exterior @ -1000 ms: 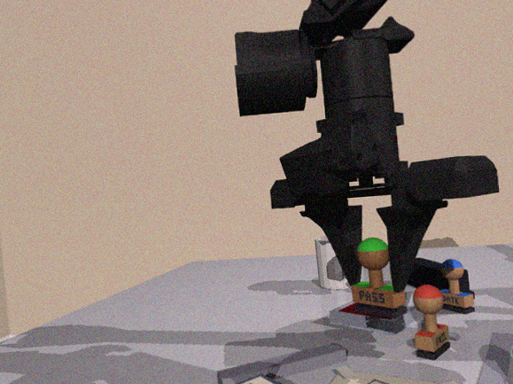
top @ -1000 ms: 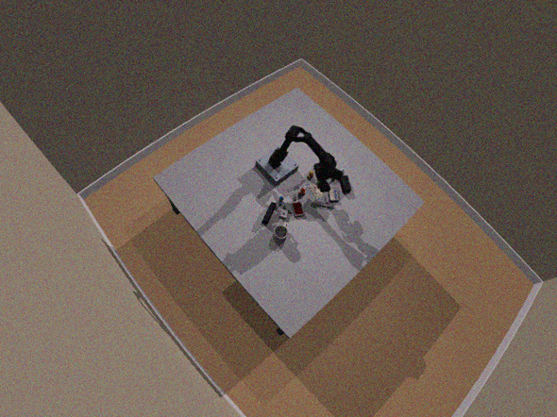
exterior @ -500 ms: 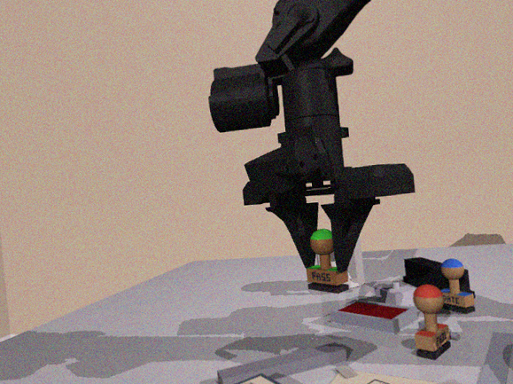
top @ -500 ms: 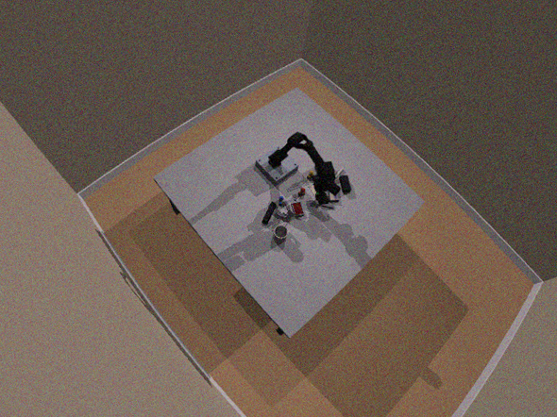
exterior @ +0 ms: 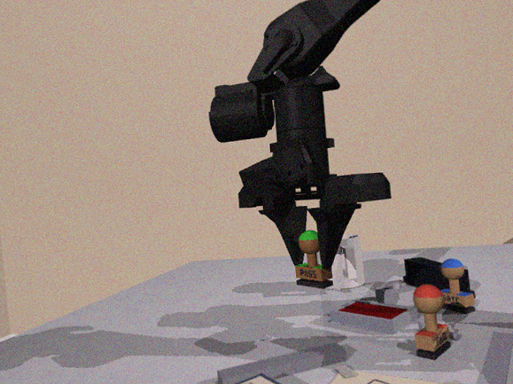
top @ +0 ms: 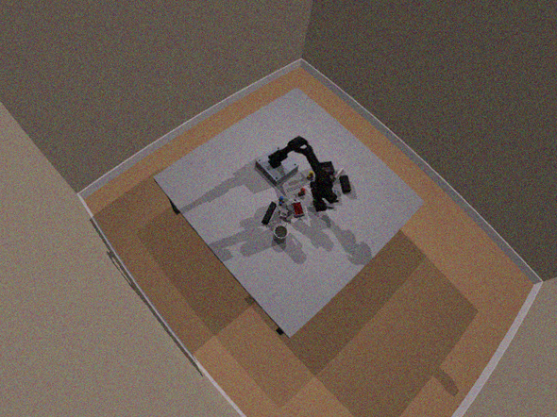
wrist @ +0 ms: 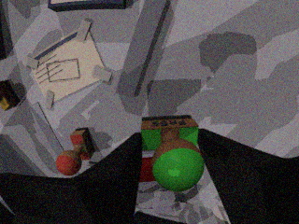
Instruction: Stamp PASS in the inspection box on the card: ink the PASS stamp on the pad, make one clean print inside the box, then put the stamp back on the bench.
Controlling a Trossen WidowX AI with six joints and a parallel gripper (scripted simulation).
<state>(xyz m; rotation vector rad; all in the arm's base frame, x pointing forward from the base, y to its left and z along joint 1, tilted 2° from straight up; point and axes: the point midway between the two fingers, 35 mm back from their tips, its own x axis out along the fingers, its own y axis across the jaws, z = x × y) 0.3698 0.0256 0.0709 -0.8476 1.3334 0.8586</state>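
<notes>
Right now my gripper tip is 80 mm to the right of the grey bar, 80 mm above it and 20 mm short of it. From my gripper tip the other things lie so: ink pad 80 mm to the right, 80 mm below, 50 mm behind; green-knobbed stamp right at my gripper tip; red-knobbed stamp 120 mm behind, 70 mm below.
</notes>
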